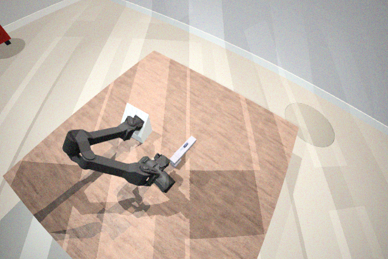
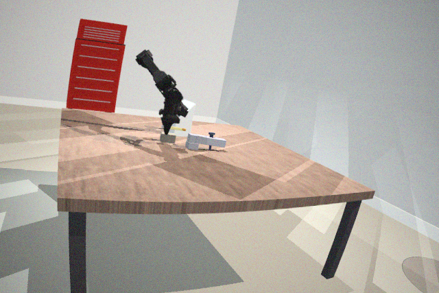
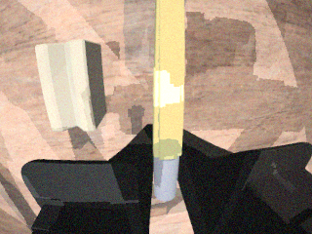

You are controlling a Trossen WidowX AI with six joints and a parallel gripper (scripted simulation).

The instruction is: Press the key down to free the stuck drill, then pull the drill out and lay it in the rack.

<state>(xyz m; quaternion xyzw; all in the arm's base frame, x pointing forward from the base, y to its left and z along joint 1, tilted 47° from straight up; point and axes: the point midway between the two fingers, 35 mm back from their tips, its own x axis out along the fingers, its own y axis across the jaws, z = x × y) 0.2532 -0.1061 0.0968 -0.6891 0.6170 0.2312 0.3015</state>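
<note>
The olive rack is 7 cm behind my gripper tip, 3 cm to the left of it and 3 cm below it. The rest, counted from my gripper tip: drill: 4 cm to the left, 3 cm above; then white holder block: 19 cm to the left, 2 cm below, 2 cm ahead; then blue key: 22 cm to the left, 2 cm ahead.
</note>
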